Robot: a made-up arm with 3 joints. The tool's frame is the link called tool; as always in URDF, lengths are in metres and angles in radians.
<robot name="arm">
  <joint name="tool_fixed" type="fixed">
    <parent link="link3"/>
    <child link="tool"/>
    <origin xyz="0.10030 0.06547 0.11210" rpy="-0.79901 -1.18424 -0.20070"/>
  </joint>
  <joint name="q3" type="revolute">
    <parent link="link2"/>
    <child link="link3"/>
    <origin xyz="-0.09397 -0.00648 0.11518" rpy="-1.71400 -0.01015 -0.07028"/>
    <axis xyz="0 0 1"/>
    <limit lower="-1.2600" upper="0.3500"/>
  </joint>
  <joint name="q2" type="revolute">
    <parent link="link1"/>
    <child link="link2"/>
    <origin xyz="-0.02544 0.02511 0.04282" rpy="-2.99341 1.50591 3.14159"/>
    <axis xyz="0 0 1"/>
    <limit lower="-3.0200" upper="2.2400"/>
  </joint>
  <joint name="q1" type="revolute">
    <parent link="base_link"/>
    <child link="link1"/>
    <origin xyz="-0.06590 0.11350 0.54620" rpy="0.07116 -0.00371 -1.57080"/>
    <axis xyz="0 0 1"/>
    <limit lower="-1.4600" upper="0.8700"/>
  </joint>
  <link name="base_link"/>
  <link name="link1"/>
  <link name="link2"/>
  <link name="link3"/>
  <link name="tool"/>
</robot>
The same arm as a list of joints. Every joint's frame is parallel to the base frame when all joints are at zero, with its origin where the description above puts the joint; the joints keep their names.
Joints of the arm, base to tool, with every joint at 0 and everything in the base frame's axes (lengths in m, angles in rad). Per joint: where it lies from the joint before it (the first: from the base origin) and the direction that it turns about. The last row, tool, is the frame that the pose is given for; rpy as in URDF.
q1: origin -0.0659 0.1135 0.5462 axis -0.071097 0.0037 0.997463
q2: origin 0.022 0.0256 0.0444 axis -0.142704 -0.98723 -0.070802
q3: origin -0.0295 -0.1185 0.085 axis +x
tool: origin 0.1121 0.0715 -0.0961 rpy -0.9493 0.3826 -0.0565
Joint limits (rad, base to tool): -1.46..0.87 -3.02..2.24 -1.26..0.35

